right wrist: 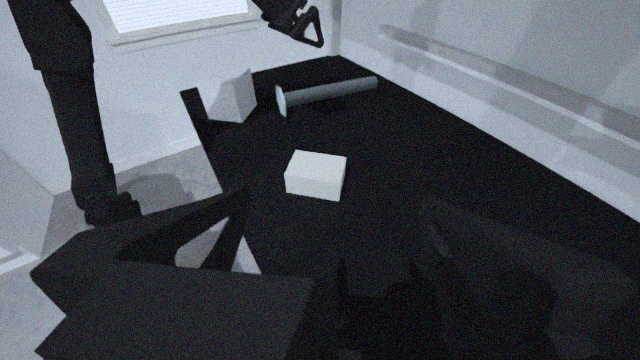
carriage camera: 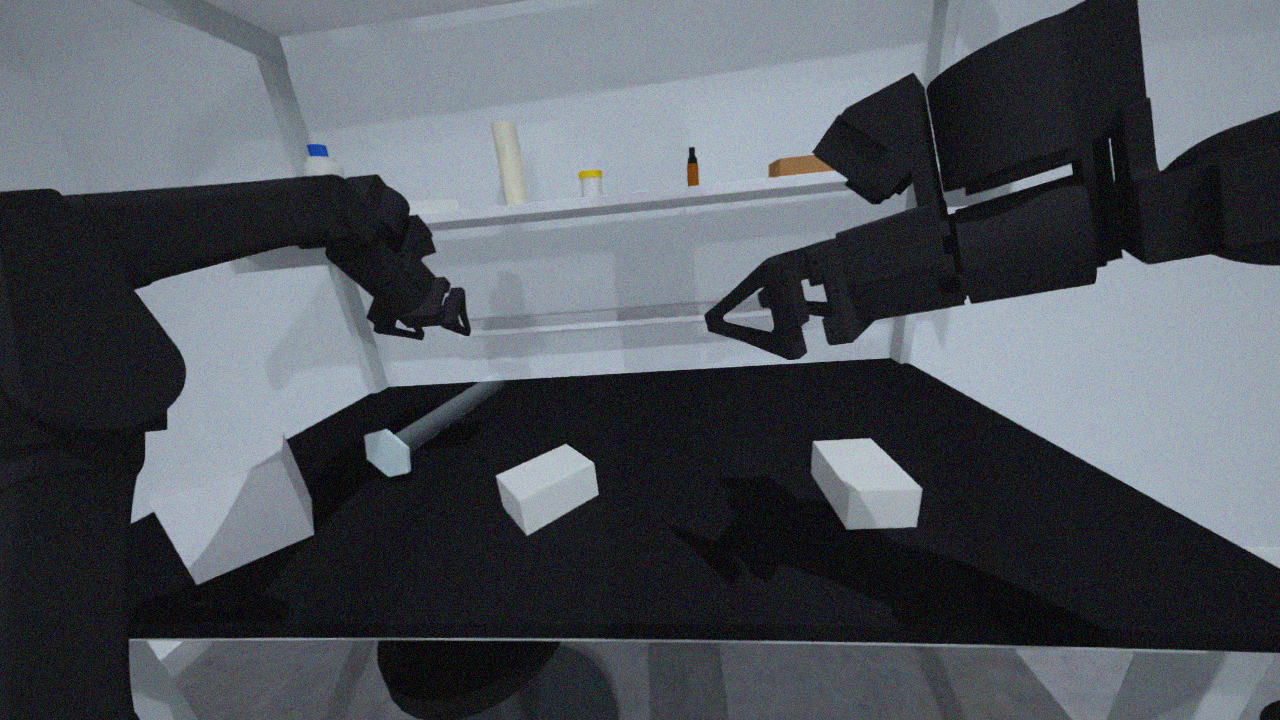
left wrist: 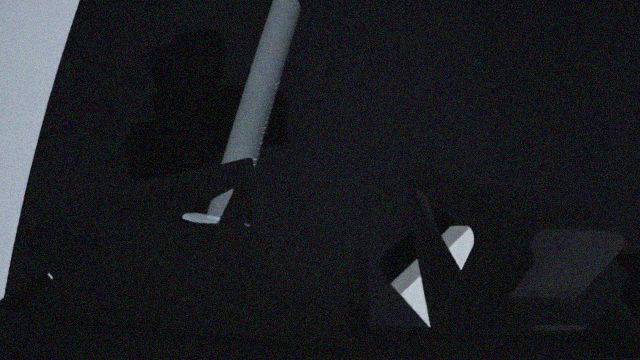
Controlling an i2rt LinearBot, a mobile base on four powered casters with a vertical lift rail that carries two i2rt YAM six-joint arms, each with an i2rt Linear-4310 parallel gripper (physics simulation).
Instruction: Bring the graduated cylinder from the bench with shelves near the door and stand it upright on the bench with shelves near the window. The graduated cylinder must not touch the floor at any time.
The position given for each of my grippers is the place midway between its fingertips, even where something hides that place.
In view: my left gripper (carriage camera: 446, 334), my right gripper (carriage camera: 735, 310) and a graduated cylinder (carriage camera: 390, 453).
The graduated cylinder also shows in the right wrist view (right wrist: 297, 97). My left gripper also shows in the left wrist view (left wrist: 329, 171). My right gripper also shows in the right wrist view (right wrist: 334, 200).
